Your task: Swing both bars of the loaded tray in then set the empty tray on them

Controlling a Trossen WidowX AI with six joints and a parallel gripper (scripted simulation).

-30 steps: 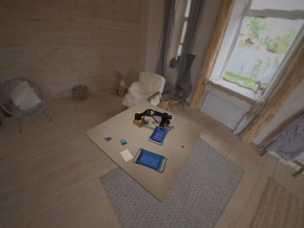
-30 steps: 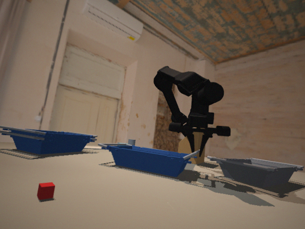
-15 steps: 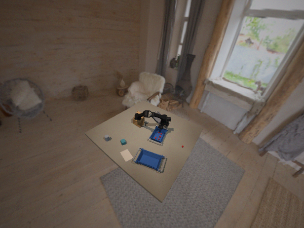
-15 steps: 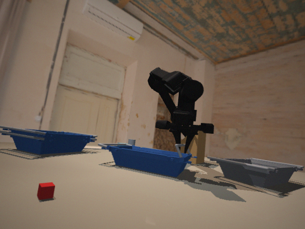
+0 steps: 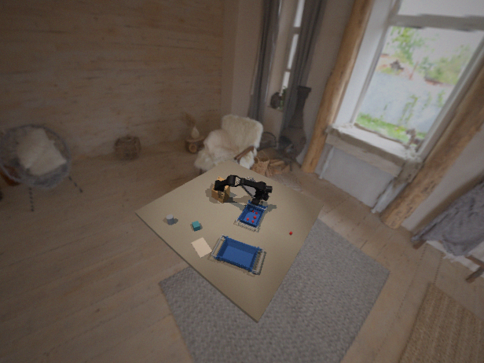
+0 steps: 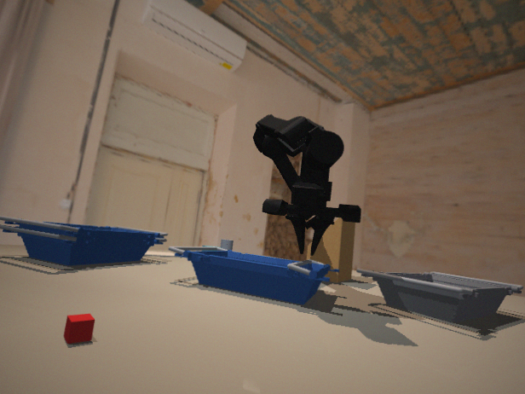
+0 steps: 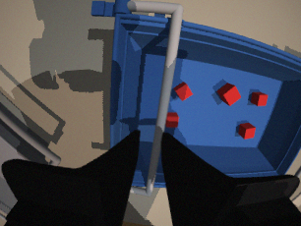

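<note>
My gripper tip is 25 cm to the right of the grey tray, 16 cm past it and 4 cm above it. Also, from my gripper tip: cream card (58 cm to the right, 17 cm behind, 8 cm below); then red cube (37 cm ahead, 8 cm to the right, 7 cm below); then teal cube (46 cm to the right, 32 cm behind, 6 cm below).
</note>
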